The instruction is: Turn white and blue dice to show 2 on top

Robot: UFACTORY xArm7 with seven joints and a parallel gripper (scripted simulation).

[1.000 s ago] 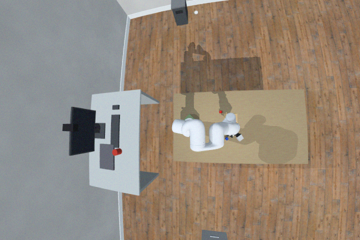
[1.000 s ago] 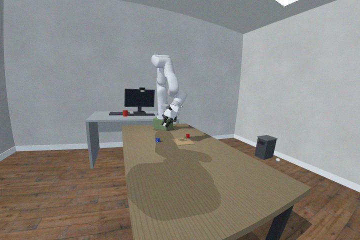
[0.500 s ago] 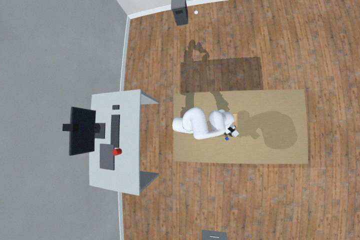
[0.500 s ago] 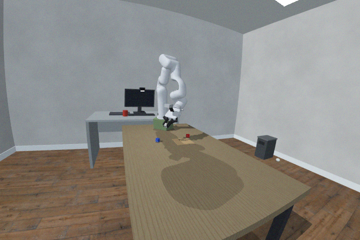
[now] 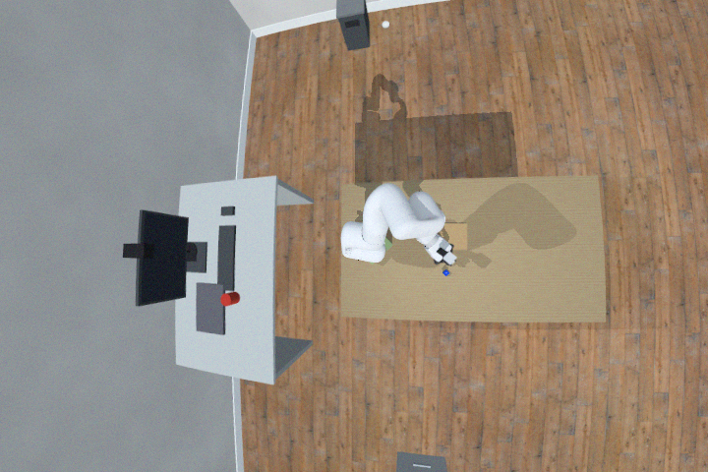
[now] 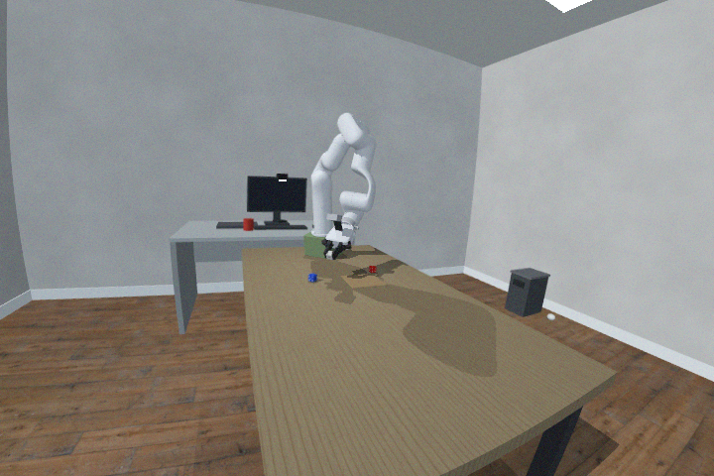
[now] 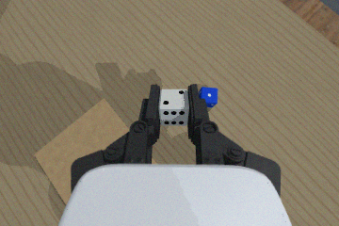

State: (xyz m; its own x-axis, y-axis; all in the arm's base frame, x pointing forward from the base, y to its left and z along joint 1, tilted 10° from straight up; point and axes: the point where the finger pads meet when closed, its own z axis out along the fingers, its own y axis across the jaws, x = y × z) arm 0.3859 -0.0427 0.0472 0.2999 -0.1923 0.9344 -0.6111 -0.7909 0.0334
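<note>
The blue die is 10 cm below my hand and 7 cm to the right of it. Round my hand: red die: 21 cm to the left, 10 cm below, 8 cm behind; then white die: 1 cm below; then tan mat: 13 cm to the left, 11 cm below, 3 cm ahead.
</note>
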